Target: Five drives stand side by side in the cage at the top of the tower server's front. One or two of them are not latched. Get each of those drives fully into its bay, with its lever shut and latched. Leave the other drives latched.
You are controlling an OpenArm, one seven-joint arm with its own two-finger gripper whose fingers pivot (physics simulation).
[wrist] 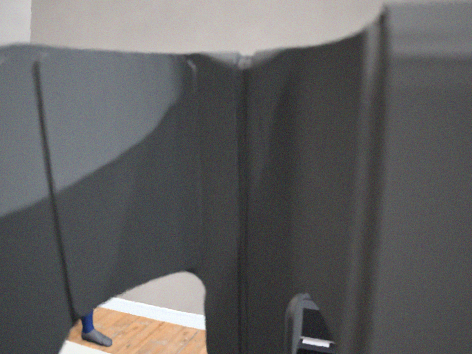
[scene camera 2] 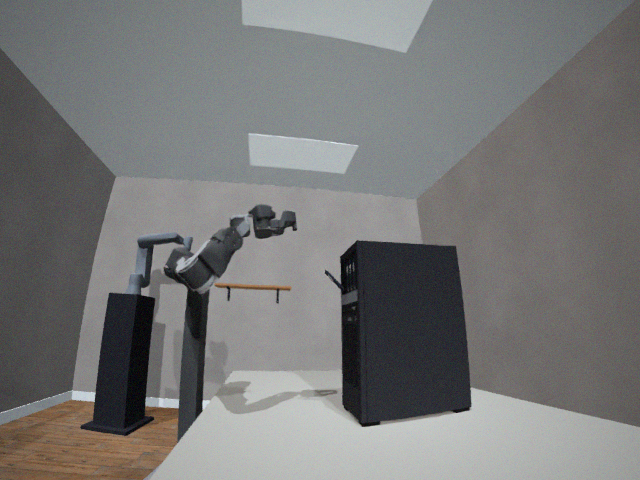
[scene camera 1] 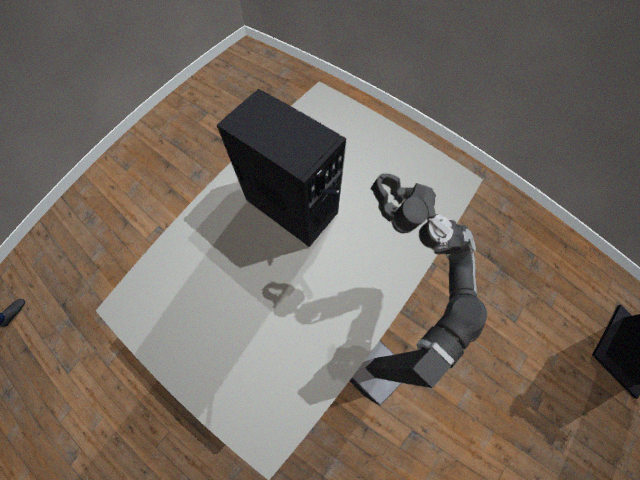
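Observation:
The black tower server (scene camera 1: 281, 139) (scene camera 2: 413, 330) stands upright on the white table. The drive cage (scene camera 1: 326, 174) (scene camera 2: 349, 271) is at the top of its front. One open lever (scene camera 1: 330, 192) (scene camera 2: 333, 279) sticks out from the cage, slanting up and outward; it is near the middle of the row, but I cannot tell exactly which drive it belongs to. The other drives' levers are too small to judge. My gripper (scene camera 1: 375, 184) (scene camera 2: 295, 226) (wrist: 265, 212) is shut and empty, in the air in front of the tower, apart from it and higher than the lever. Its fingers hide most of the wrist view.
The white table (scene camera 1: 248, 372) (scene camera 2: 413, 449) lies under the tower. A grey arm on a black pedestal (scene camera 2: 123, 356) stands behind my arm's post. A wooden shelf (scene camera 2: 253, 286) is on the back wall. A person's foot (scene camera 1: 14, 310) (wrist: 96, 338) shows on the floor beyond the table.

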